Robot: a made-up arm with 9 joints. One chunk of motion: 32 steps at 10 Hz.
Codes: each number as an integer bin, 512 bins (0 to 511) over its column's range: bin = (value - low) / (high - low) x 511, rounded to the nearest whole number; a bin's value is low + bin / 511 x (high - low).
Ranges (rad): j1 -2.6..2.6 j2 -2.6..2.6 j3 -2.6..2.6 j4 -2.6..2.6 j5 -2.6..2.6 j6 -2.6..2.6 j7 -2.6..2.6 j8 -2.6..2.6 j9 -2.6..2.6
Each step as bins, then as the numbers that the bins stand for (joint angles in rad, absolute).
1 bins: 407 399 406 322 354 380 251 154 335
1 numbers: 1.5417 1.4603 1.5315 0.6767 1.0023 1.2669 -0.0458 -1.0329 0.8090
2 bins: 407 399 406 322 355 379 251 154 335
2 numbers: 1.5417 1.4603 1.5315 0.6767 1.0125 1.2568 -0.0458 -1.0329 0.8090
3 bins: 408 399 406 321 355 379 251 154 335
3 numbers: 1.5519 1.4603 1.5315 0.6665 1.0125 1.2568 -0.0458 -1.0329 0.8090
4 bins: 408 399 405 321 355 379 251 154 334
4 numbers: 1.5519 1.4603 1.5213 0.6665 1.0125 1.2568 -0.0458 -1.0329 0.7988
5 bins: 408 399 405 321 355 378 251 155 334
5 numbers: 1.5519 1.4603 1.5213 0.6665 1.0125 1.2466 -0.0458 -1.0227 0.7988
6 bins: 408 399 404 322 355 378 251 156 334
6 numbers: 1.5519 1.4603 1.5112 0.6767 1.0125 1.2466 -0.0458 -1.0125 0.7988
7 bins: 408 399 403 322 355 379 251 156 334
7 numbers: 1.5519 1.4603 1.5010 0.6767 1.0125 1.2568 -0.0458 -1.0125 0.7988
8 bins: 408 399 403 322 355 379 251 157 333
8 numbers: 1.5519 1.4603 1.5010 0.6767 1.0125 1.2568 -0.0458 -1.0023 0.7886
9 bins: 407 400 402 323 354 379 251 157 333
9 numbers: 1.5417 1.4705 1.4908 0.6869 1.0023 1.2568 -0.0458 -1.0023 0.7886
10 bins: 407 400 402 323 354 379 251 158 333
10 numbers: 1.5417 1.4705 1.4908 0.6869 1.0023 1.2568 -0.0458 -0.9922 0.7886
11 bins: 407 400 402 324 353 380 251 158 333
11 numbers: 1.5417 1.4705 1.4908 0.6971 0.9922 1.2669 -0.0458 -0.9922 0.7886
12 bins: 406 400 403 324 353 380 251 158 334
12 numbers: 1.5315 1.4705 1.5010 0.6971 0.9922 1.2669 -0.0458 -0.9922 0.7988
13 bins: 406 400 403 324 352 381 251 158 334
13 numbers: 1.5315 1.4705 1.5010 0.6971 0.9820 1.2771 -0.0458 -0.9922 0.7988
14 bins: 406 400 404 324 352 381 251 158 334
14 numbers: 1.5315 1.4705 1.5112 0.6971 0.9820 1.2771 -0.0458 -0.9922 0.7988
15 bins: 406 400 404 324 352 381 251 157 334
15 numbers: 1.5315 1.4705 1.5112 0.6971 0.9820 1.2771 -0.0458 -1.0023 0.7988
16 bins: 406 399 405 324 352 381 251 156 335
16 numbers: 1.5315 1.4603 1.5213 0.6971 0.9820 1.2771 -0.0458 -1.0125 0.8090
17 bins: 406 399 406 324 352 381 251 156 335
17 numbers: 1.5315 1.4603 1.5315 0.6971 0.9820 1.2771 -0.0458 -1.0125 0.8090
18 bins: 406 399 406 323 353 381 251 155 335
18 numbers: 1.5315 1.4603 1.5315 0.6869 0.9922 1.2771 -0.0458 -1.0227 0.8090
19 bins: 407 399 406 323 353 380 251 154 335
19 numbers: 1.5417 1.4603 1.5315 0.6869 0.9922 1.2669 -0.0458 -1.0329 0.8090
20 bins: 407 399 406 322 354 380 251 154 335
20 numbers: 1.5417 1.4603 1.5315 0.6767 1.0023 1.2669 -0.0458 -1.0329 0.8090
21 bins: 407 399 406 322 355 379 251 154 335
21 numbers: 1.5417 1.4603 1.5315 0.6767 1.0125 1.2568 -0.0458 -1.0329 0.8090
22 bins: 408 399 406 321 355 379 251 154 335
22 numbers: 1.5519 1.4603 1.5315 0.6665 1.0125 1.2568 -0.0458 -1.0329 0.8090
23 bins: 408 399 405 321 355 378 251 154 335
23 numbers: 1.5519 1.4603 1.5213 0.6665 1.0125 1.2466 -0.0458 -1.0329 0.8090
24 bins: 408 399 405 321 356 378 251 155 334
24 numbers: 1.5519 1.4603 1.5213 0.6665 1.0227 1.2466 -0.0458 -1.0227 0.7988
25 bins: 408 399 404 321 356 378 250 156 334
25 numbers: 1.5519 1.4603 1.5112 0.6665 1.0227 1.2466 -0.0560 -1.0125 0.7988
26 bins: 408 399 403 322 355 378 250 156 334
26 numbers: 1.5519 1.4603 1.5010 0.6767 1.0125 1.2466 -0.0560 -1.0125 0.7988
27 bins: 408 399 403 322 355 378 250 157 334
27 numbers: 1.5519 1.4603 1.5010 0.6767 1.0125 1.2466 -0.0560 -1.0023 0.7988
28 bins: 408 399 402 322 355 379 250 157 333
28 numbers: 1.5519 1.4603 1.4908 0.6767 1.0125 1.2568 -0.0560 -1.0023 0.7886
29 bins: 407 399 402 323 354 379 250 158 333
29 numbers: 1.5417 1.4603 1.4908 0.6869 1.0023 1.2568 -0.0560 -0.9922 0.7886
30 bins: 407 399 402 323 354 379 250 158 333
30 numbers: 1.5417 1.4603 1.4908 0.6869 1.0023 1.2568 -0.0560 -0.9922 0.7886
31 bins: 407 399 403 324 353 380 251 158 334
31 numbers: 1.5417 1.4603 1.5010 0.6971 0.9922 1.2669 -0.0458 -0.9922 0.7988
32 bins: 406 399 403 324 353 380 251 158 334
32 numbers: 1.5315 1.4603 1.5010 0.6971 0.9922 1.2669 -0.0458 -0.9922 0.7988
